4 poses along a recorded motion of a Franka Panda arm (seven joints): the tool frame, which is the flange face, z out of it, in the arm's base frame.
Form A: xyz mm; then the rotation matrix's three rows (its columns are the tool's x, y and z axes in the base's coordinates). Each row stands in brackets.
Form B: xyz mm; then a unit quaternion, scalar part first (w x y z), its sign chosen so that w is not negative. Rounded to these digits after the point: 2 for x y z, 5 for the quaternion.
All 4 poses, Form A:
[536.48 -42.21 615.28], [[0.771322 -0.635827 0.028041], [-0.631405 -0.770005 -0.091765], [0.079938 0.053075 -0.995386]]
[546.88 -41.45 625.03], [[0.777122 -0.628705 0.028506], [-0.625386 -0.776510 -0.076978], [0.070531 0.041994 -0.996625]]
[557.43 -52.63 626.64], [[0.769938 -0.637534 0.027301], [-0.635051 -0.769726 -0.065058], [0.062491 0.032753 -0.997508]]
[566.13 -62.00 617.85], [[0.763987 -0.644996 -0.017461], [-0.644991 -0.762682 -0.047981], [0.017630 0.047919 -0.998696]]
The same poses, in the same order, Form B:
536.48 -42.21 615.28 0.03851 0.94031 -0.33692 0.02871
546.88 -41.45 625.03 0.03157 0.94211 -0.33279 0.02628
557.43 -52.63 626.64 0.02600 0.94037 -0.33832 0.02387
566.13 -62.00 617.85 0.02554 0.93880 -0.34352 0.00005

